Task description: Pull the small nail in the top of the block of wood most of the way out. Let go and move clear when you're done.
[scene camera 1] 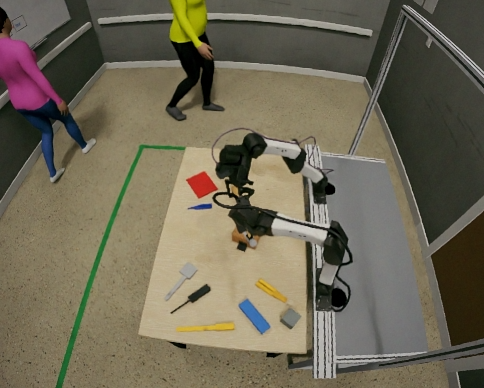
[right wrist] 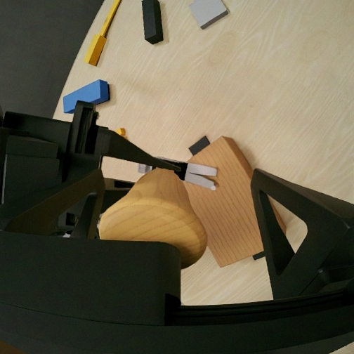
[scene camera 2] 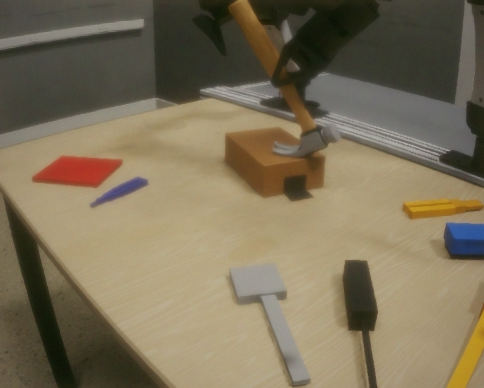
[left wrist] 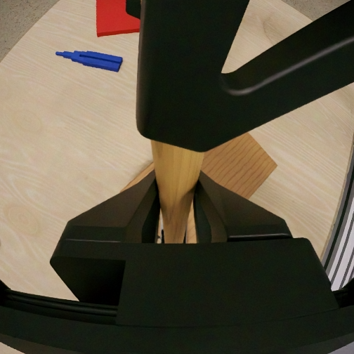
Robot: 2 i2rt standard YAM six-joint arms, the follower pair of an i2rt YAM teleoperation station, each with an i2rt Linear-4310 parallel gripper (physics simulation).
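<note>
The wood block lies on the table. The hammer stands tilted on its handle-up side, its steel head resting on the block's top near one end, claw flat along the top. A small pale round spot shows at one claw tip in the right wrist view; the nail is not clearly visible. My left gripper is shut on the handle's middle. My right gripper is open around the handle's upper end, one finger close beside it.
Black brackets sit at the block's ends. A red square and blue pen lie beyond. A grey spatula, black screwdriver, yellow tools, blue bar and grey cube lie lower in scene camera 1.
</note>
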